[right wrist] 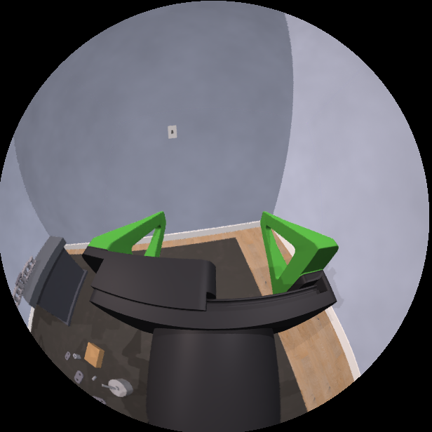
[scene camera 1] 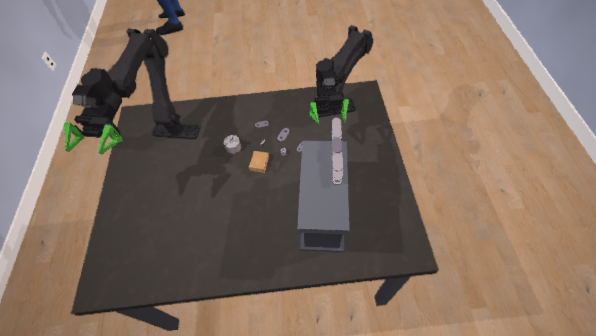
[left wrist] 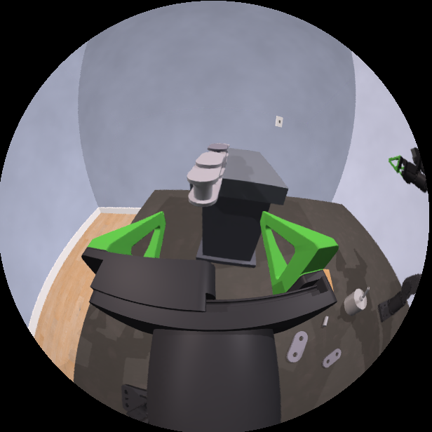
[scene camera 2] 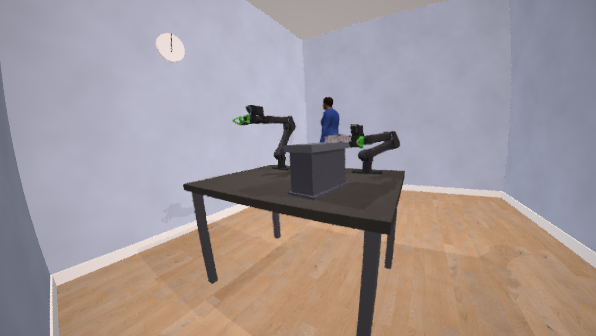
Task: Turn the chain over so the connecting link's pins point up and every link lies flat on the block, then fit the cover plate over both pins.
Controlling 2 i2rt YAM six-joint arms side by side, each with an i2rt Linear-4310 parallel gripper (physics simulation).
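Places are measured from the left arm's base along level axes (x ahead, y left, z up), in centimetres.
Where they show: left gripper, fingertip midpoint: (scene camera 1: 331, 122); right gripper, fingertip midpoint: (scene camera 1: 83, 152) (scene camera 2: 235, 119); left arm's base at its link origin: (scene camera 1: 332, 109) (scene camera 2: 367, 172); right arm's base at its link origin: (scene camera 1: 176, 131) (scene camera 2: 281, 168).
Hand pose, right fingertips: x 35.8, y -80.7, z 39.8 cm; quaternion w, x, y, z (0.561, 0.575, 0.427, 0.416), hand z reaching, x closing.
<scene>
Each offset is from my right fingertips to the top centre of the thing.
The pale chain @(dy +70.9, dx +8.6, dz -14.3 cm) (scene camera 1: 337, 162) (scene camera 2: 337, 139) (left wrist: 205, 173) (right wrist: 21, 286) lies lengthwise on the grey block @(dy +65.7, dx +12.7, dz -17.8 cm) (scene camera 1: 322, 200) (scene camera 2: 315, 171) (left wrist: 250, 167) (right wrist: 44, 270), its near end overhanging the block's edge toward my left gripper. One darker plate @(dy +72.2, dx +2.4, dz -13.6 cm) (scene camera 1: 337, 145) (left wrist: 218, 147) shows on its top; no upward pins can be made out. Loose two-hole plates @(dy +48.6, dx -33.4, dz -39.4 cm) (scene camera 1: 261, 124) @(dy +57.0, dx -25.7, dz -39.3 cm) (scene camera 1: 283, 134) (left wrist: 297, 346) (left wrist: 332, 358) lie on the table; which is the cover plate I cannot tell. My left gripper (scene camera 1: 331, 121) (left wrist: 212, 216) is open and empty at the overhanging end. My right gripper (scene camera 1: 85, 151) (right wrist: 212, 216) is open and empty, far from the block.
An orange block @(dy +45.2, dx -13.2, dz -36.8 cm) (scene camera 1: 259, 161) (right wrist: 94, 354) and a grey cylinder @(dy +35.3, dx -23.7, dz -30.7 cm) (scene camera 1: 232, 144) (left wrist: 355, 302) (right wrist: 120, 387) with a thin rod stand left of the grey block in scene camera 1. A small pin @(dy +47.7, dx -23.2, dz -38.8 cm) (scene camera 1: 262, 142) and a small roller @(dy +55.6, dx -16.2, dz -37.4 cm) (scene camera 1: 283, 151) lie near them. A person (scene camera 2: 330, 122) stands behind the table.
</scene>
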